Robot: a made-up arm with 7 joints.
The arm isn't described. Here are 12 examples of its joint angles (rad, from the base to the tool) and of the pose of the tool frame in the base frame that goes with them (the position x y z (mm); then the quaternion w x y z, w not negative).
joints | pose
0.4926 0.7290 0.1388 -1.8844 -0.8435 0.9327 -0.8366 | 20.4 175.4 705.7 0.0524 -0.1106 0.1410 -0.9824
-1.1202 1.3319 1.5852 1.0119 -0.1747 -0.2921 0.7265 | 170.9 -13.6 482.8 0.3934 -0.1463 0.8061 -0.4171
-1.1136 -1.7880 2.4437 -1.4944 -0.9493 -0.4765 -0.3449 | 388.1 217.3 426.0 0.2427 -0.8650 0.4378 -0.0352
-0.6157 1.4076 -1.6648 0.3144 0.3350 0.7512 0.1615 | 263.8 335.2 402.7 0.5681 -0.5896 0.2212 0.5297
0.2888 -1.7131 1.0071 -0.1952 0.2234 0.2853 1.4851 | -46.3 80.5 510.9 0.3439 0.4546 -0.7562 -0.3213
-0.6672 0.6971 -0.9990 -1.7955 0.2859 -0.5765 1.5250 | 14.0 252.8 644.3 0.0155 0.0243 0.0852 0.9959
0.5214 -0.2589 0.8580 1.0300 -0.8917 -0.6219 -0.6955 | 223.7 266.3 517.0 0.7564 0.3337 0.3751 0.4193
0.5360 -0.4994 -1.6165 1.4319 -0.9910 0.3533 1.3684 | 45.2 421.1 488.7 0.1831 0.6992 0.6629 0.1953
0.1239 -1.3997 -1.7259 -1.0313 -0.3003 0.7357 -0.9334 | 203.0 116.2 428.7 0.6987 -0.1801 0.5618 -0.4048
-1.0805 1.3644 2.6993 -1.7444 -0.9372 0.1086 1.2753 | 414.7 219.8 705.7 0.7182 0.4712 -0.1978 0.4722
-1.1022 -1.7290 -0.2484 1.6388 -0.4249 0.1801 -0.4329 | 365.9 160.2 580.9 0.6926 0.6201 -0.1668 0.3285
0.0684 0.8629 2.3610 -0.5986 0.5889 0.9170 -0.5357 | 272.2 435.8 512.2 0.7663 0.2252 0.4754 0.3688
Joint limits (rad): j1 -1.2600..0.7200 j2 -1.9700..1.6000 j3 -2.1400..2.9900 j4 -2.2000..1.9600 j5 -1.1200..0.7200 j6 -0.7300..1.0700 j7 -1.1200..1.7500
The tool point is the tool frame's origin. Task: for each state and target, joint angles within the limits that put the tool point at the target. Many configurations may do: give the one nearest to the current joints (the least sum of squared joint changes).
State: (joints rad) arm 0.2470 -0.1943 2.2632 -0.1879 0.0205 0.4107 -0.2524
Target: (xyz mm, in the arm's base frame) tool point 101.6 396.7 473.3
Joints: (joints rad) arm 0.4116 0.0153 2.8145 -0.6257 -0.2167 0.4821 -0.5669
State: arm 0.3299 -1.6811 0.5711 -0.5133 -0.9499 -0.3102 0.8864
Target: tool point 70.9 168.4 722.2
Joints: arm 0.1132 -0.8877 0.7525 -0.0873 -0.7856 -0.2685 0.4540
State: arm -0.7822 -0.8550 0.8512 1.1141 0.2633 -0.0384 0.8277
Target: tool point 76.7 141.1 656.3
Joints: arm -1.0465 -1.0133 0.9712 0.7845 0.0537 -0.2953 0.9701
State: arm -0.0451 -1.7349 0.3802 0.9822 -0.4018 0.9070 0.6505
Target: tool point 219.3 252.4 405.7
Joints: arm 0.5905 -0.9986 0.0692 1.5419 -0.1578 1.0700 0.8029
